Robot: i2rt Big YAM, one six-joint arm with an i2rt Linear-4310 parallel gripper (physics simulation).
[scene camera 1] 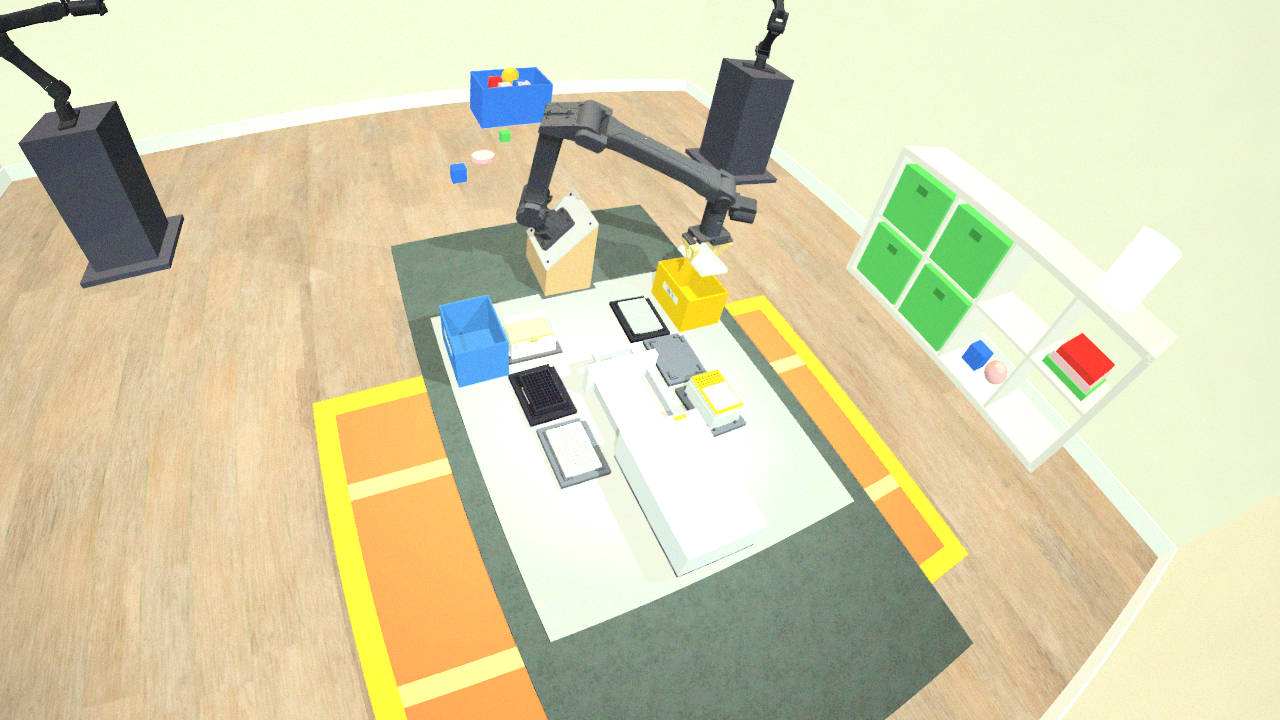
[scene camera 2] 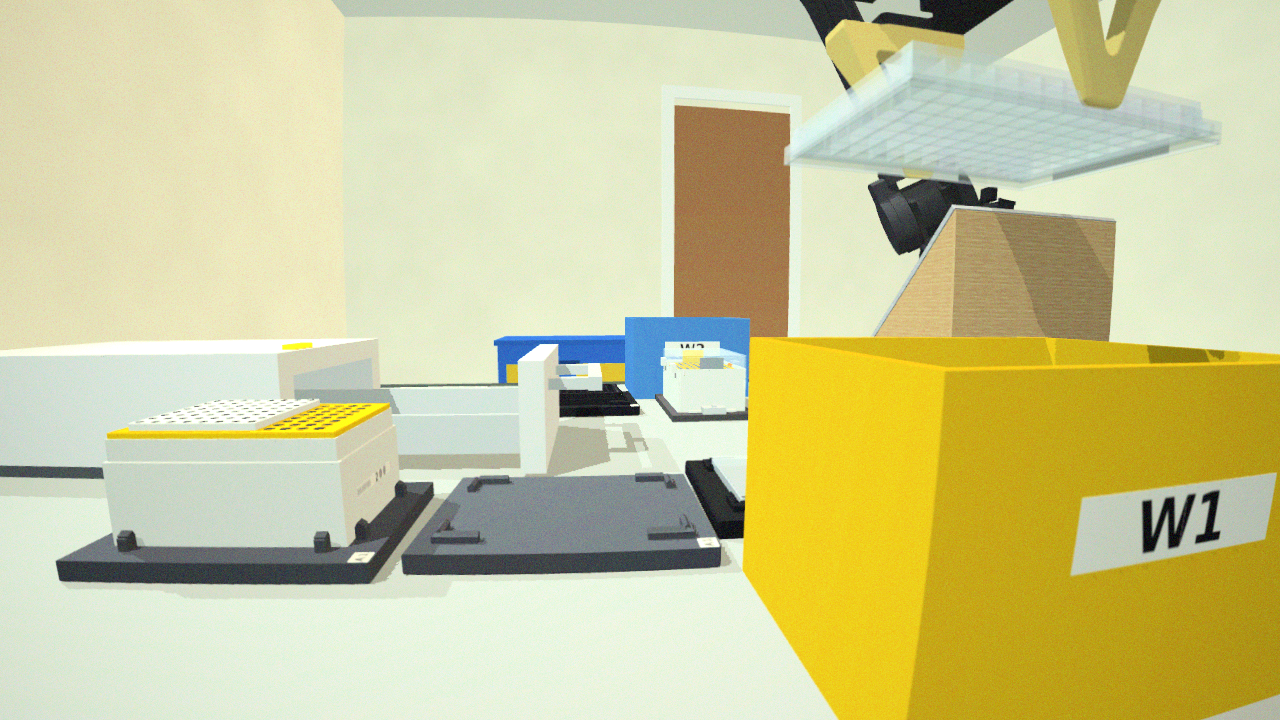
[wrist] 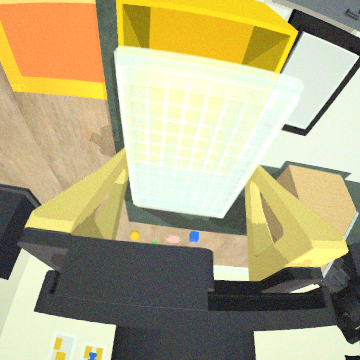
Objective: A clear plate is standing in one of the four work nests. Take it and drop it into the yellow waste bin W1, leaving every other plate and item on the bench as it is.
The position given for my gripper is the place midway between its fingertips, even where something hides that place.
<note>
I see my gripper (scene camera 2: 991, 149), a yellow-topped tip box (scene camera 2: 228, 473), a white plate (scene camera 1: 575, 454), a gridded plate (scene camera 2: 952, 115), a black plate (scene camera 1: 539, 386) and a dark grey nest (scene camera 2: 563, 524).
The yellow-topped tip box also shows in scene camera 1 (scene camera 1: 715, 401). The gridded plate shows as well in scene camera 1 (scene camera 1: 706, 263) and in the wrist view (wrist: 195, 128). The black plate shows as well in scene camera 2 (scene camera 2: 609, 391). The wrist view misses the yellow-topped tip box: it is out of frame. The wrist view does not show the white plate: it is out of frame.
</note>
